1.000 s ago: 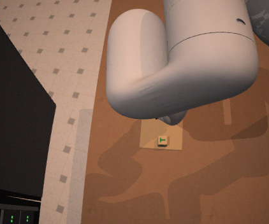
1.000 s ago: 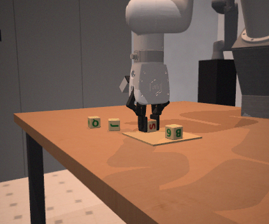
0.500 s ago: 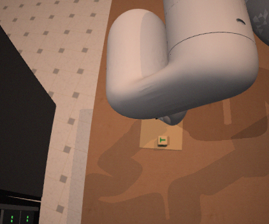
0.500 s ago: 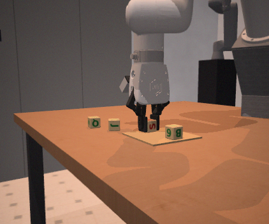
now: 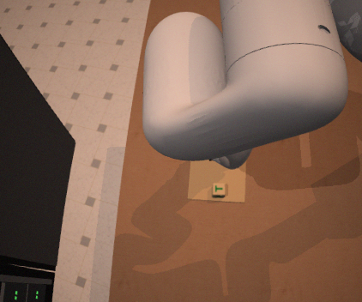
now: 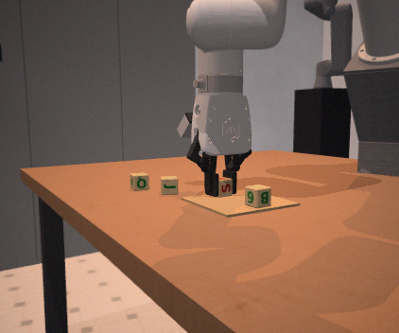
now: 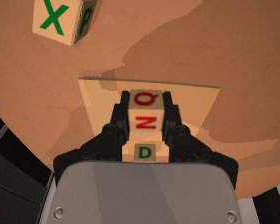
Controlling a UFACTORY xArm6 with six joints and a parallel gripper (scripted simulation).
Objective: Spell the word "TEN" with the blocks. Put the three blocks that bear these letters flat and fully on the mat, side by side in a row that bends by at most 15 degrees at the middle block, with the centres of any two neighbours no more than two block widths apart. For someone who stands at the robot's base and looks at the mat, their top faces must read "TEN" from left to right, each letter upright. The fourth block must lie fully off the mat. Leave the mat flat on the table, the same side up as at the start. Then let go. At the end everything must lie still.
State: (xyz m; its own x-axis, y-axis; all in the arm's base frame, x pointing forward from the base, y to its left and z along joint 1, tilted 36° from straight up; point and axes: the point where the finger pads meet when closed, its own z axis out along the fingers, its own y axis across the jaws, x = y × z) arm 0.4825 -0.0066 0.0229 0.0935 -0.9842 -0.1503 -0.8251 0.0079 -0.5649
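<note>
Now: hand 50 mm to the right of the tan mat, 20 mm above it and 10 mm past it. The rest, counted from my hand: X block (80 mm to the right, 60 mm ahead, 10 mm below); then E block (150 mm to the right, 100 mm ahead, 10 mm below); then T block (100 mm to the left, 10 mm below, 10 mm behind).
</note>
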